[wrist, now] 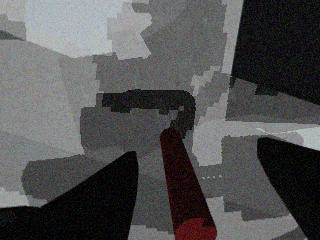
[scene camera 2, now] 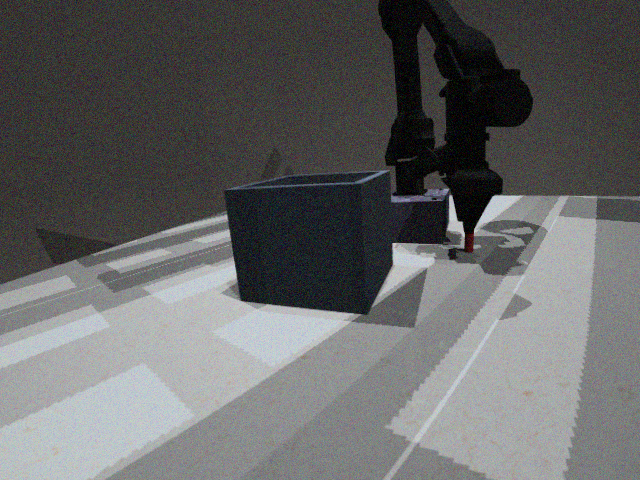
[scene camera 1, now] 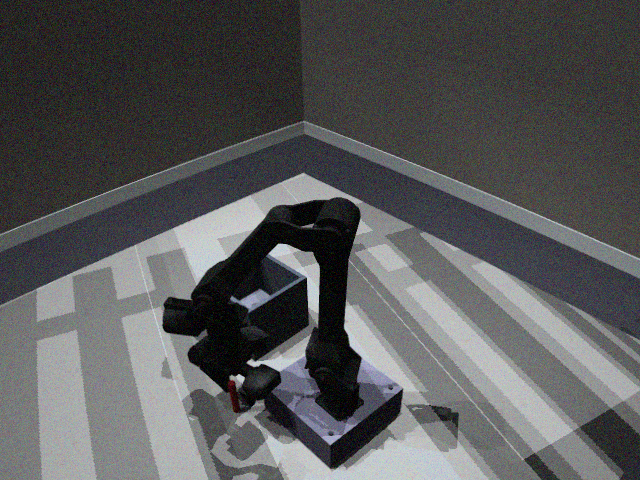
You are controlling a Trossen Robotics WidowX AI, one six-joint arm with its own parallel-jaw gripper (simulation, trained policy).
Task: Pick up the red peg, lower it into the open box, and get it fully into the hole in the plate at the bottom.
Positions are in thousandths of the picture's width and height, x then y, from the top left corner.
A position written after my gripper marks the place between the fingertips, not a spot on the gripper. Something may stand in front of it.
I see my gripper (scene camera 2: 726,474) and an open box (scene camera 2: 505,503).
The open box shows as well in scene camera 1 (scene camera 1: 445,653). My gripper shows as well in the wrist view (wrist: 614,640) and in scene camera 1 (scene camera 1: 376,830). The wrist view misses the open box: it is out of frame.
